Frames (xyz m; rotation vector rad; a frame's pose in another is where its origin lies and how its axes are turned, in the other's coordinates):
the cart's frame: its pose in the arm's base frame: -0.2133 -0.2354 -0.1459 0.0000 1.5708 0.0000
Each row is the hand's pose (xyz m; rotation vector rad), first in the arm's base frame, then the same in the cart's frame.
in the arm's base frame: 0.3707 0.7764 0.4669 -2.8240 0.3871 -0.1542
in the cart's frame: -0.6128 1.0118 0.5840 -1.8336 -0.0174 -2.0454
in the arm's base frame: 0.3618 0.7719 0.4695 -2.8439 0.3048 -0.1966
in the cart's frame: -0.6154 1.0073 0.5751 -1.8364 -0.0634 -2.1092
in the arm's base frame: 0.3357 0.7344 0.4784 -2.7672 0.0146 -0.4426
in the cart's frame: -0.6243 0.9698 0.5490 -1.6865 -0.3376 -2.3287
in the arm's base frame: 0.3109 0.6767 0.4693 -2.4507 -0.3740 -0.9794
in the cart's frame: -0.6152 0.9121 0.5242 -1.1410 -0.7916 -2.6602
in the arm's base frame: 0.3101 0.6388 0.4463 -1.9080 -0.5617 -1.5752
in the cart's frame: -0.5922 0.8742 0.5234 -0.2679 -1.0888 -2.8036
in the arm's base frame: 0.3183 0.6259 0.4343 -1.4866 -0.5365 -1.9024
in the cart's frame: -0.5802 0.8613 0.5316 0.3345 -1.1224 -2.7264
